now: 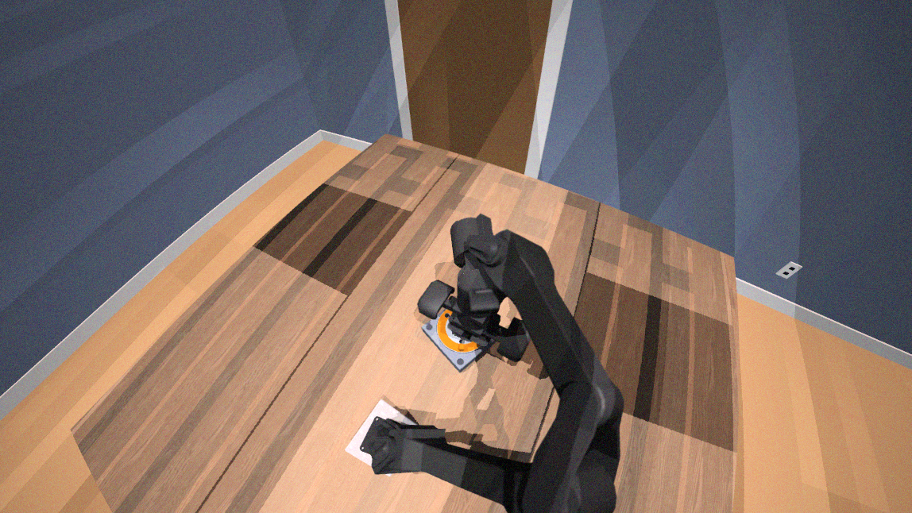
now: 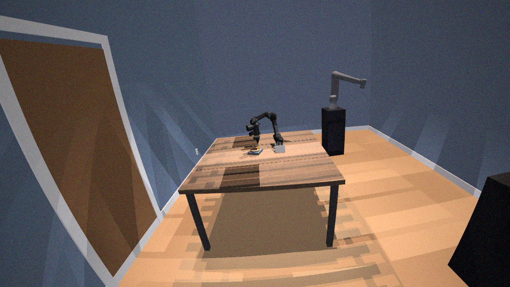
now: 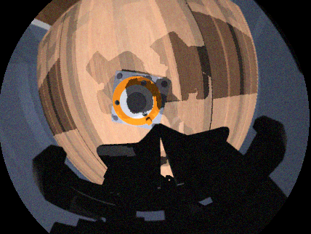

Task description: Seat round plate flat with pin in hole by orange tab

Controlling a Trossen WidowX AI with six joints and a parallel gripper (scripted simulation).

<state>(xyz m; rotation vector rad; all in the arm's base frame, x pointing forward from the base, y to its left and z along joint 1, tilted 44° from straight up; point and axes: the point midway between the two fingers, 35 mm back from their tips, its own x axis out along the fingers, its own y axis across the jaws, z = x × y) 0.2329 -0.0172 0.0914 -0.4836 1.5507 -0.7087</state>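
Right now my gripper tip is 50 mm above the round plate, 30 mm to the right of it and 20 mm short of it. Round my gripper tip: square grey base 70 mm below, 40 mm ahead, 30 mm to the left.
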